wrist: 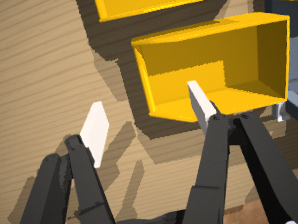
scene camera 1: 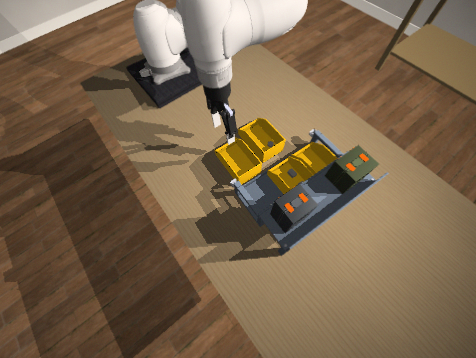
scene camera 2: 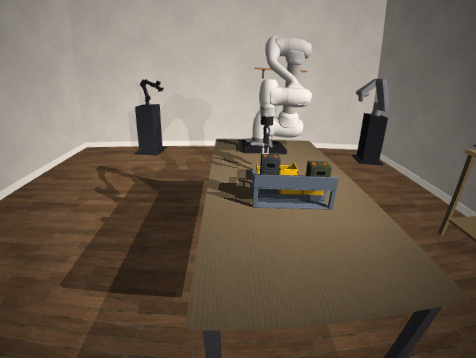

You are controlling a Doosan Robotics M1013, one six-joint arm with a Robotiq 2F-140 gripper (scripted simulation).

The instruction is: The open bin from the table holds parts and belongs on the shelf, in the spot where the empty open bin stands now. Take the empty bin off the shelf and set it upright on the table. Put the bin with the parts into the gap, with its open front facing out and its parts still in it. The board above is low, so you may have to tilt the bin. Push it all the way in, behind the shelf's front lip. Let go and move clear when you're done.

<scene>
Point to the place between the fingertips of the gripper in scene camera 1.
224,133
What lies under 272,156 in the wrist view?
The gripper.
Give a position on a green box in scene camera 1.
At 348,170
</scene>
